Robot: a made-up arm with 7 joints. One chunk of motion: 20 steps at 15 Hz.
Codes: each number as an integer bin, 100 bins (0 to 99) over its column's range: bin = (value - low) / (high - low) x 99, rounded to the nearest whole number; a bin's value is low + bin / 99 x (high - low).
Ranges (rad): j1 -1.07..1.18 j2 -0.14..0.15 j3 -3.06..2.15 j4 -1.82..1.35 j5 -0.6..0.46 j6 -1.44..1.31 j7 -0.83..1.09
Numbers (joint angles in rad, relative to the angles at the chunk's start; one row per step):
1: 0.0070 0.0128 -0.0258 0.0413 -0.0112 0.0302 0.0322
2: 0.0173 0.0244 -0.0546 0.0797 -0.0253 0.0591 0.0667
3: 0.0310 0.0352 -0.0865 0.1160 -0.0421 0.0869 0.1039
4: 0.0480 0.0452 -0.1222 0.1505 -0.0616 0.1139 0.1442
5: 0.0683 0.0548 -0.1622 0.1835 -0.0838 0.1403 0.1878
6: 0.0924 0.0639 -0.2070 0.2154 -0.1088 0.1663 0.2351
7: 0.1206 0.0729 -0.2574 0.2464 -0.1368 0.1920 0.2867
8: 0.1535 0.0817 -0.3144 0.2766 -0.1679 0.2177 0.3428
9: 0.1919 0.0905 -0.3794 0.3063 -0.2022 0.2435 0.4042
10: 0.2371 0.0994 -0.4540 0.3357 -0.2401 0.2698 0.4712
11: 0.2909 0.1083 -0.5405 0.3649 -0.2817 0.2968 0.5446
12: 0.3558 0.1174 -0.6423 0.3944 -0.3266 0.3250 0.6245
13: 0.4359 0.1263 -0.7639 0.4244 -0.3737 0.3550 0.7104
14: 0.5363 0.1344 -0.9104 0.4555 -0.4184 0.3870 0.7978
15: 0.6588 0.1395 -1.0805 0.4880 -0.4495 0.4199 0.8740
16: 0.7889 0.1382 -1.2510 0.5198 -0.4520 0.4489 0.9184
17: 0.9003 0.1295 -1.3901 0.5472 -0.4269 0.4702 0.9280
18: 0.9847 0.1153 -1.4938 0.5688 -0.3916 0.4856 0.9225
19: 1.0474 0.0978 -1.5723 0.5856 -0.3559 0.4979 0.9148
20: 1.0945 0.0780 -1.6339 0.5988 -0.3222 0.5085 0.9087
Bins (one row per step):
1: 47 52 58 58 55 53 44
2: 48 56 57 59 54 54 46
3: 48 60 57 60 52 55 48
4: 49 63 56 62 50 56 50
5: 50 67 55 63 48 57 52
6: 51 70 54 64 46 58 55
7: 52 73 53 65 43 59 58
8: 54 76 52 65 40 60 60
9: 56 79 51 66 37 61 64
10: 58 82 50 67 34 62 67
11: 60 85 48 68 30 63 71
12: 63 88 46 69 26 64 75
13: 66 91 44 70 21 65 79
14: 71 94 41 71 17 66 84
15: 76 95 38 72 14 67 88
16: 82 95 34 73 14 68 90
17: 87 92 32 74 16 69 91
18: 90 87 30 75 19 69 90
19: 93 81 28 75 23 70 90
20: 95 74 27 76 26 70 90

